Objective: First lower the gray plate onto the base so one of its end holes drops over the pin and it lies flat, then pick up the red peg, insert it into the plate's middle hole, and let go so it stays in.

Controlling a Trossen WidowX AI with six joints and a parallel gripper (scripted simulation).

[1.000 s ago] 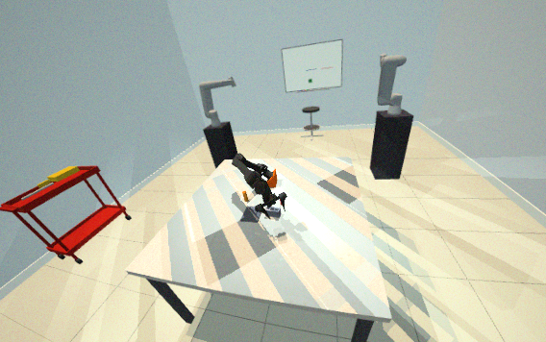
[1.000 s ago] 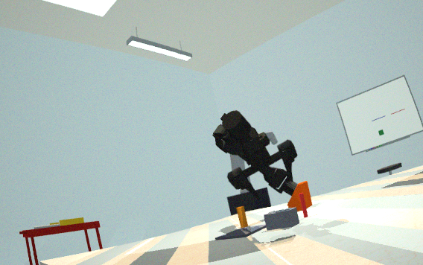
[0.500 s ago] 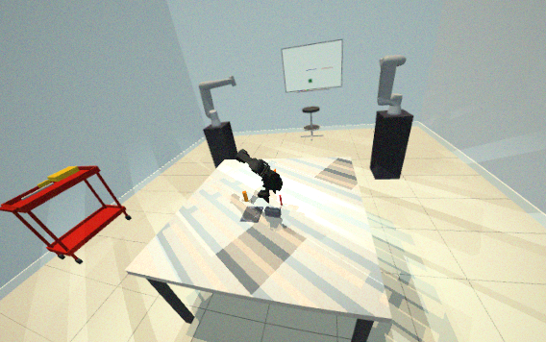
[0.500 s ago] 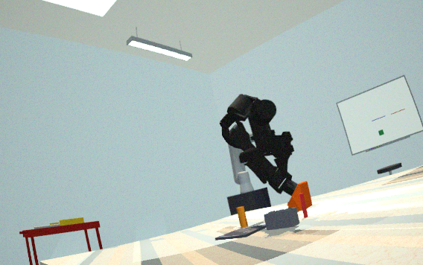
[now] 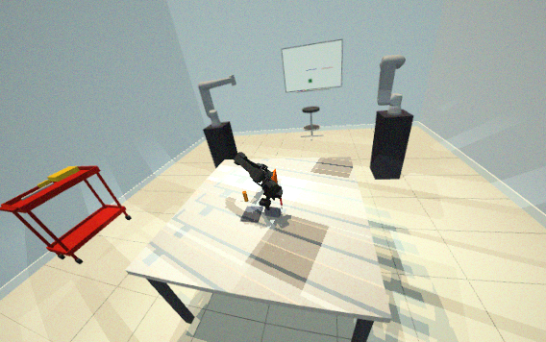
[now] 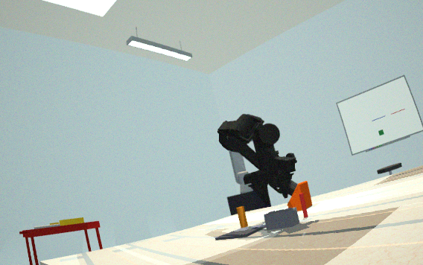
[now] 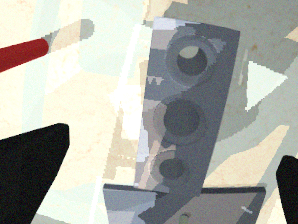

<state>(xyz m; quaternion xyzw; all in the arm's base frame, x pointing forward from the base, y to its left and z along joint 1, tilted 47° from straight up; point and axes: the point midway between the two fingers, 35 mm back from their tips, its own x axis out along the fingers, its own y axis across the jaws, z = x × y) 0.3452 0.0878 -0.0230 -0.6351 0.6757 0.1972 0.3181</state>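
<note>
The gray plate lies 4 cm below my gripper tip. Also, from my gripper tip: red peg (10 cm behind, 4 cm to the left, 4 cm below); then orange pin (23 cm to the right, 13 cm behind, 4 cm below); then dark base (13 cm to the right, 7 cm below).
</note>
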